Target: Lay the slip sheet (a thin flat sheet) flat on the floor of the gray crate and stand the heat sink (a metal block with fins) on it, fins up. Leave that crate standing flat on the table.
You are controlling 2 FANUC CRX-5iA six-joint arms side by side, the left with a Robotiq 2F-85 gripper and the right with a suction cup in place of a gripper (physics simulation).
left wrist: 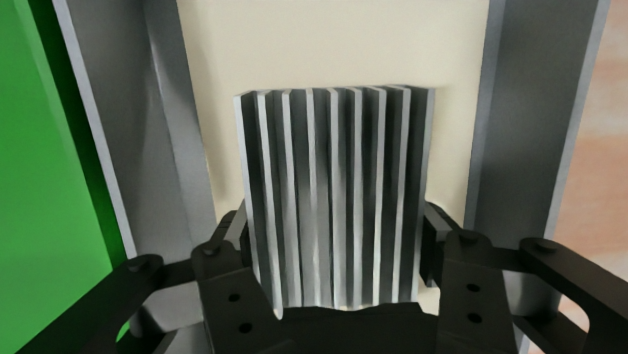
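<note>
The heat sink point(334, 195), a grey metal block with long upright fins facing the camera, is in the middle of the left wrist view. My left gripper point(336, 235) is shut on it, with one finger against each side. The slip sheet point(330, 45), cream and thin, lies flat on the floor of the gray crate point(540, 125), below and around the heat sink. The heat sink is inside the crate's outline, between its two side walls. Whether its underside touches the sheet is hidden. My right suction cup does not show.
A green surface point(45, 200) lies along the left, beside the crate's left wall, with a dark gap between them. The wooden table top point(600, 200) shows beyond the crate's right wall. The crate's near and far walls do not show.
</note>
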